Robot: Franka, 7 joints.
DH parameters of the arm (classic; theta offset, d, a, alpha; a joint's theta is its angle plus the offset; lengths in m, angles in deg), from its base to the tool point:
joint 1: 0 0.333 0 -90
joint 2: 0 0 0 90
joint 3: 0 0.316 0.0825 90
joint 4: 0 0 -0.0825 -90
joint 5: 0 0.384 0 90
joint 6: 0 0 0.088 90
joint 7: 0 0.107 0 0
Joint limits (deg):
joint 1: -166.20..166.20
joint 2: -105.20..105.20
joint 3: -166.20..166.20
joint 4: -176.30..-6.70
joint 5: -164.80..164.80
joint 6: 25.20..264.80
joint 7: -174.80..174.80
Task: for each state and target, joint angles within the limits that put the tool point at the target. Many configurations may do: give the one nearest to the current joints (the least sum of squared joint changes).
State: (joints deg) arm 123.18 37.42 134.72 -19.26 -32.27 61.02 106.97
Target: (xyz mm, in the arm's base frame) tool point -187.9 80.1 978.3
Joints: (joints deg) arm 112.77 25.51 150.05 -12.46 -22.28 34.86 106.97
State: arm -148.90 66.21 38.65 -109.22 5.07 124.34 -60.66
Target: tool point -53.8 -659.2 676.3
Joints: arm -144.59 19.39 60.04 -79.00 6.37 127.41 -60.66
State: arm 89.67 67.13 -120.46 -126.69 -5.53 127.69 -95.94
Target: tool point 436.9 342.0 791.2
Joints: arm 100.17 72.08 -125.96 -90.81 -5.58 139.24 -95.94
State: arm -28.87 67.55 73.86 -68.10 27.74 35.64 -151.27
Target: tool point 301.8 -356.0 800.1
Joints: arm -80.30 51.15 95.72 -27.55 42.77 29.10 -151.27
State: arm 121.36 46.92 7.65 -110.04 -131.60 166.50 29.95
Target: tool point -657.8 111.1 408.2
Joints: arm 140.52 25.23 29.24 -94.93 -128.69 168.24 29.95
